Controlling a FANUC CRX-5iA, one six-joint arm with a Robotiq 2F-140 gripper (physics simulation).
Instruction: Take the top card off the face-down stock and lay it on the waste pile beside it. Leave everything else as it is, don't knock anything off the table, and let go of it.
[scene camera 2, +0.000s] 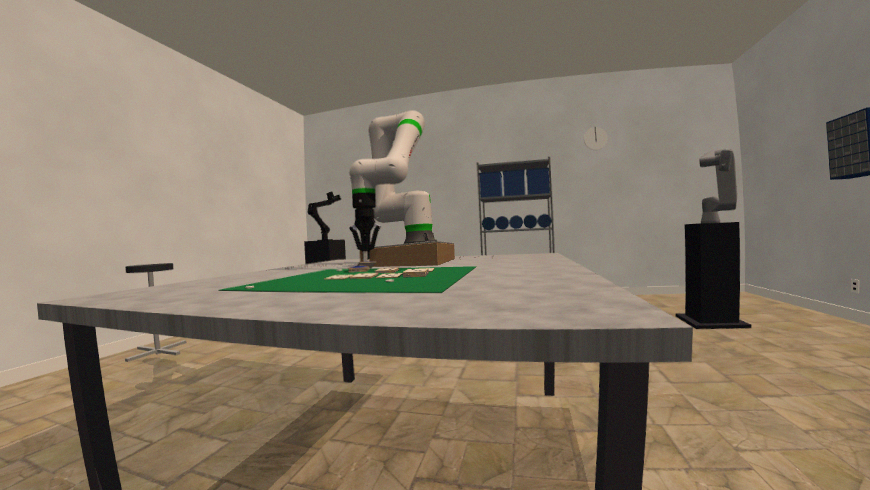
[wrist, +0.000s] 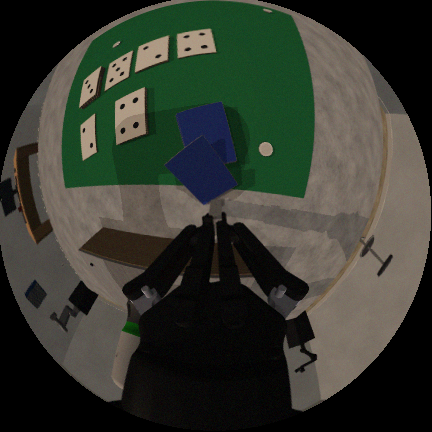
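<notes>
The face-down stock (wrist: 217, 122) (scene camera 2: 359, 268) is blue and lies on the green mat. A blue card (wrist: 201, 170) lies turned across the stock in the wrist view, with its near corner reaching past the mat's edge in that view. My gripper (wrist: 216, 206) (scene camera 2: 365, 258) is shut with nothing between its fingers. Its tips are low, right by that card's near corner; whether they touch it cannot be told. The waste pile (wrist: 131, 115) beside the stock shows a face-up card with four dots, left of the stock in the wrist view.
Several face-up cards (wrist: 152, 53) stand in a row along the green mat (wrist: 270, 65) (scene camera 2: 304, 284), and a two-dot card (wrist: 88, 137) lies left of the waste pile. A white disc (wrist: 266, 149) lies right of the stock. A brown base block (scene camera 2: 443, 253) (wrist: 120, 245) is behind the gripper.
</notes>
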